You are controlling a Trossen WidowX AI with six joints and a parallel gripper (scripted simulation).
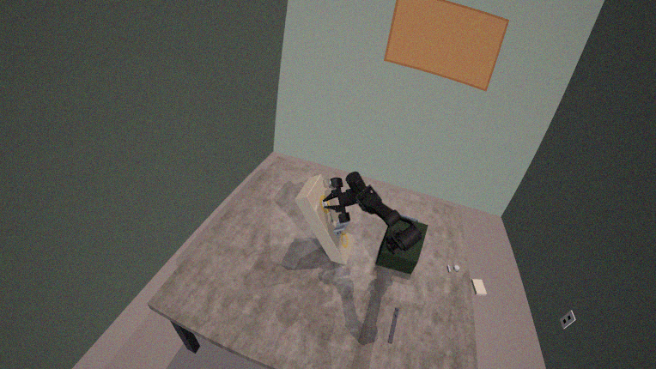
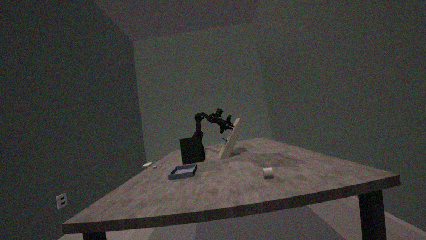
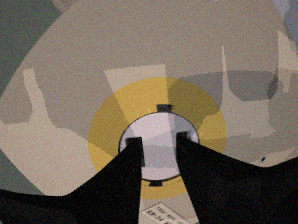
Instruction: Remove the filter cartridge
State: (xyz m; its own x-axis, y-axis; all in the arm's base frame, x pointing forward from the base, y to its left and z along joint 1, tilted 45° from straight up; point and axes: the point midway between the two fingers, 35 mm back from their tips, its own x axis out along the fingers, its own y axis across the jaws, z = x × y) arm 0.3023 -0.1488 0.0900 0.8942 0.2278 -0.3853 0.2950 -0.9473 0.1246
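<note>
The filter cartridge is 10 mm below my gripper tip and 10 mm ahead of it. Also, from my gripper tip: tray 450 mm behind, 220 mm to the right, 220 mm below; then card 840 mm behind, 220 mm below, 140 mm to the left; then beige service panel 80 mm below, 40 mm behind.
</note>
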